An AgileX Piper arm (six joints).
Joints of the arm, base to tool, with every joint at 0 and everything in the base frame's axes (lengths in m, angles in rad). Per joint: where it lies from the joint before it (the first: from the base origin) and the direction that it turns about. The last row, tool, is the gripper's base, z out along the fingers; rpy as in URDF.
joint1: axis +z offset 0 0 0.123
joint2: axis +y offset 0 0 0
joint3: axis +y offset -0.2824 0 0.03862
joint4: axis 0.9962 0 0.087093 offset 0.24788 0 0.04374
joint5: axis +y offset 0 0 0
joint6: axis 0.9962 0 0.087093 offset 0.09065 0 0.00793
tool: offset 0 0 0 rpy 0 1.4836 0
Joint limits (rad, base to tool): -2.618..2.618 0..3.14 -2.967..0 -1.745..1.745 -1.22..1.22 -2.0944..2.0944
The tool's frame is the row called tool.
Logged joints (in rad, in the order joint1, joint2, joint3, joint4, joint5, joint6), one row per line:
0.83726 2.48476 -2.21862 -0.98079 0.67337 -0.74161
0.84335 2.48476 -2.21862 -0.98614 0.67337 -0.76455
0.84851 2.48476 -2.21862 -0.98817 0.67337 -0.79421
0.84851 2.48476 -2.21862 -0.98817 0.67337 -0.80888
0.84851 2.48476 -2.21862 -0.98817 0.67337 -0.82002
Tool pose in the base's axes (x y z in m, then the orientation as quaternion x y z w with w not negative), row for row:
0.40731 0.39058 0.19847 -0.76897 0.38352 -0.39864 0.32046
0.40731 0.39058 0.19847 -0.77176 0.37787 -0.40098 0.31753
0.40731 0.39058 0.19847 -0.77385 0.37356 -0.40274 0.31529
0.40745 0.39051 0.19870 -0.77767 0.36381 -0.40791 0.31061
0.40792 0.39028 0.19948 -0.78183 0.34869 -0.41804 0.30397
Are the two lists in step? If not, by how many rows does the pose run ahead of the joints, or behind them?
The pose runs 2 rows ahead of the joints: the pose in row i belongs to the joints in row i + 2.
